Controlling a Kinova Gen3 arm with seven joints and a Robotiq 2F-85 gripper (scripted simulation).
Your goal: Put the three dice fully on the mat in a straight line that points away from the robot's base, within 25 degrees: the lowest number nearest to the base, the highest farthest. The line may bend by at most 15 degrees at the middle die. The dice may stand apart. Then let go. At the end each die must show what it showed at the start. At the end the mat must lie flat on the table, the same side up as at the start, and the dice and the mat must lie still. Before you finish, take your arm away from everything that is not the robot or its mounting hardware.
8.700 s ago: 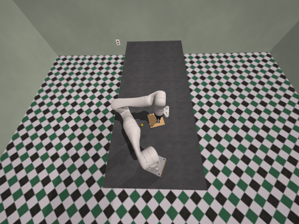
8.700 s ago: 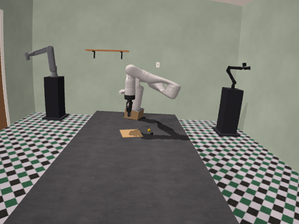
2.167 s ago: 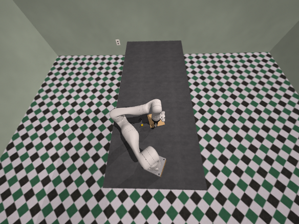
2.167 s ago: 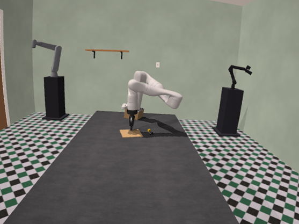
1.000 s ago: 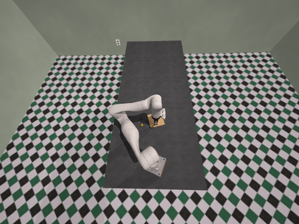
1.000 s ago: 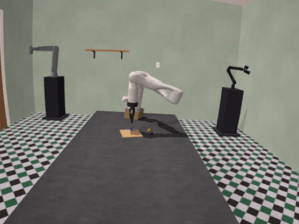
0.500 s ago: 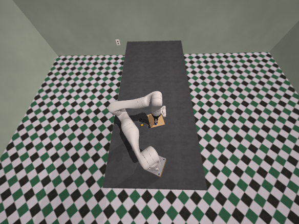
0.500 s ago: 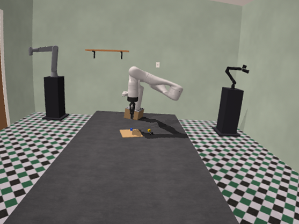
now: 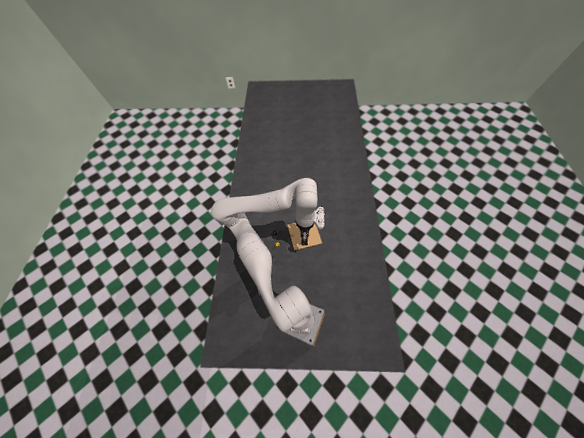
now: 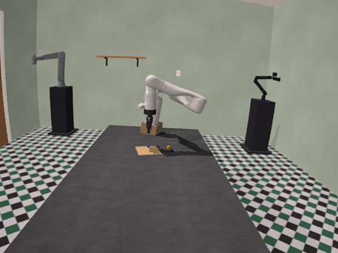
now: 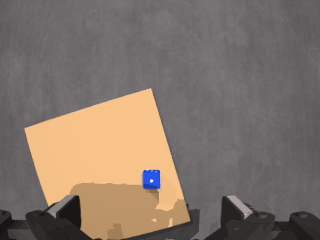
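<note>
Right now my hand is 2 cm past the yellow die, 13 cm to the right of it and 11 cm above it. Also, from my hand: black die: 4 cm ahead, 15 cm to the left, 11 cm below; then blue die: 10 cm below; then tan mat: 5 cm ahead, 11 cm below.
</note>
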